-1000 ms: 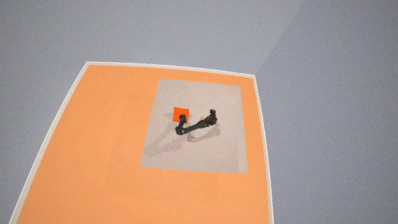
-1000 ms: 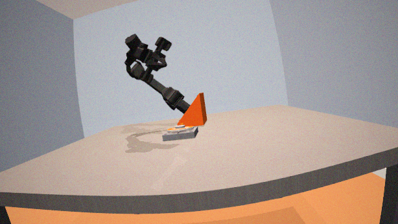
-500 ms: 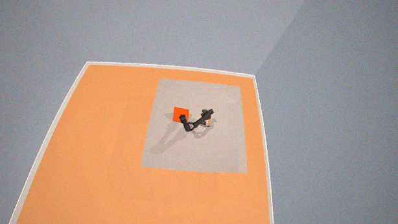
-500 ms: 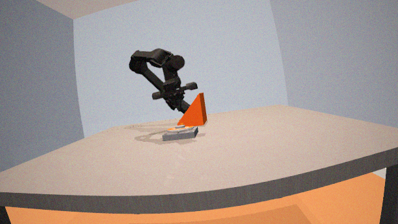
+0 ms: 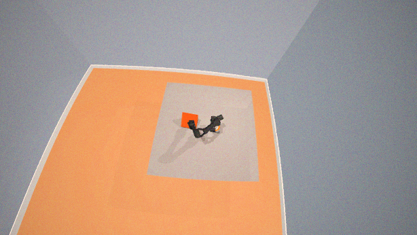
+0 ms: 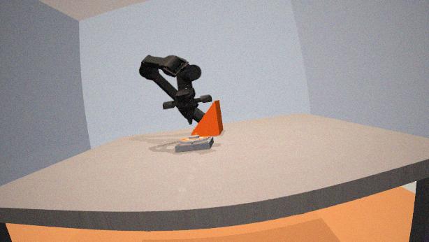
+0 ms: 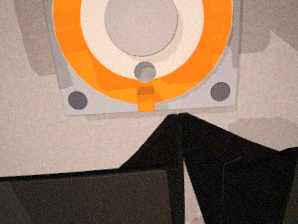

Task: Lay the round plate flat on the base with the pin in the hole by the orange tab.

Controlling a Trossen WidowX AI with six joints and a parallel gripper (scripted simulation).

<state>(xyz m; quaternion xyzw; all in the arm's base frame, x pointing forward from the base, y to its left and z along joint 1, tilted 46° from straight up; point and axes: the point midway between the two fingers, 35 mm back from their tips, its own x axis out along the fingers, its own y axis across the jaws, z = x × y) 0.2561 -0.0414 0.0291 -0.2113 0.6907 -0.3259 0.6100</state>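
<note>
Now: gripper tip 50 mm short of the base, 10 mm to the right of it and 60 mm above it.
</note>
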